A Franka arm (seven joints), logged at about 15 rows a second.
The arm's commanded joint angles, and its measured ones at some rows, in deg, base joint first. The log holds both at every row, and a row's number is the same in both.
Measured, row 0:
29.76 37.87 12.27 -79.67 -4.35 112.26 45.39
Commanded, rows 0 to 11:
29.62 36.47 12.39 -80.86 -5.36 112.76 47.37
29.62 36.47 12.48 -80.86 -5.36 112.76 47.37
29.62 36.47 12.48 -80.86 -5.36 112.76 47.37
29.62 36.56 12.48 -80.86 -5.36 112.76 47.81
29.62 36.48 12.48 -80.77 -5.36 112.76 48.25
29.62 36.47 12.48 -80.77 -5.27 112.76 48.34
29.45 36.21 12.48 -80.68 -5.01 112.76 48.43
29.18 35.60 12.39 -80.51 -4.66 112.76 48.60
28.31 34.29 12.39 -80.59 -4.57 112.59 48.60
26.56 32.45 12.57 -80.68 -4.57 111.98 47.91
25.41 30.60 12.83 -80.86 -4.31 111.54 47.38
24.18 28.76 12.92 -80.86 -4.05 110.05 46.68
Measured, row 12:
27.89 35.36 12.20 -79.22 -4.36 112.47 47.06
